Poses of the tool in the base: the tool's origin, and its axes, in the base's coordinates. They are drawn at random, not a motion.
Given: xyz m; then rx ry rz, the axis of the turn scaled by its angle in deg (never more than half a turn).
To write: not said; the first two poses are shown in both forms.
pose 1, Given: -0.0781 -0.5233 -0.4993 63.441 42.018 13.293
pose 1, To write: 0.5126 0.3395 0.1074 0.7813 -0.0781 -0.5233 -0.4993
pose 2, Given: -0.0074 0.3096 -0.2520 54.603 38.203 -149.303
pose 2, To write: 0.3305 0.2312 -0.9037 0.1435 -0.0074 0.3096 -0.2520
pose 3, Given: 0.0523 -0.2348 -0.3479 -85.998 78.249 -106.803
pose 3, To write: -0.5346 0.4864 -0.6639 0.1919 0.0523 -0.2348 -0.3479
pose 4, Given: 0.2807 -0.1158 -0.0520 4.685 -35.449 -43.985
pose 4, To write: 0.0392 -0.2969 -0.3684 0.8801 0.2807 -0.1158 -0.0520
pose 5, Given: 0.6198 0.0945 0.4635 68.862 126.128 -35.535
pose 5, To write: 0.4472 0.8191 -0.2308 0.2754 0.6198 0.0945 0.4635
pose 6, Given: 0.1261 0.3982 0.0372 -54.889 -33.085 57.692
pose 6, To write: -0.4351 -0.2622 0.4573 0.7300 0.1261 0.3982 0.0372
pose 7, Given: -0.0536 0.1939 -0.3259 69.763 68.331 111.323
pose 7, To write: 0.4529 0.4437 0.7228 0.2749 -0.0536 0.1939 -0.3259
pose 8, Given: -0.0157 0.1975 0.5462 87.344 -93.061 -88.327
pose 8, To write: 0.5496 -0.5856 -0.5558 0.2146 -0.0157 0.1975 0.5462
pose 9, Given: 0.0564 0.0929 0.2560 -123.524 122.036 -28.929
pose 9, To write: -0.7013 0.6928 -0.1642 0.0346 0.0564 0.0929 0.2560
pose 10, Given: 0.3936 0.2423 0.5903 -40.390 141.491 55.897
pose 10, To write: -0.2516 0.8815 0.3482 0.1959 0.3936 0.2423 0.5903
